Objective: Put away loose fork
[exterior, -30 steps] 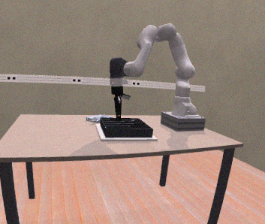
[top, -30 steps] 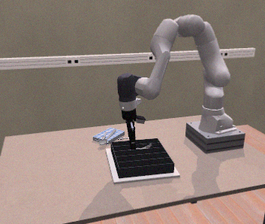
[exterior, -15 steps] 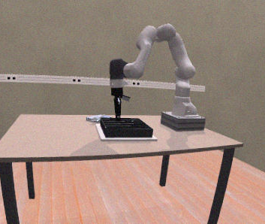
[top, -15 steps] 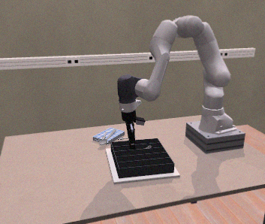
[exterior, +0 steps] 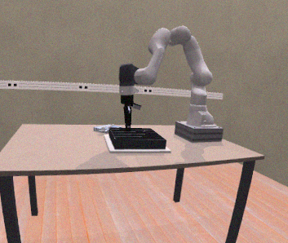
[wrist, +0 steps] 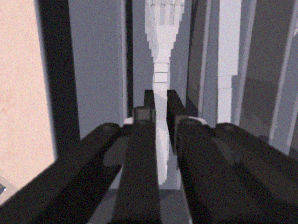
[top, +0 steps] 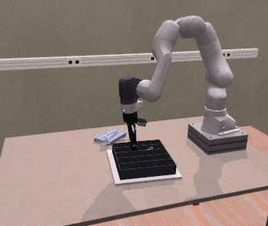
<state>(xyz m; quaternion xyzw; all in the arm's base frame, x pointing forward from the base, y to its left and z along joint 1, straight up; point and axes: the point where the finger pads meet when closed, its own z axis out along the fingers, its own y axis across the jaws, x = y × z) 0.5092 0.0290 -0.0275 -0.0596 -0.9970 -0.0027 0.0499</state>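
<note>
Right now the black cutlery tray is 2 cm behind my hand, 6 cm to the left of it and 3 cm below it.
</note>
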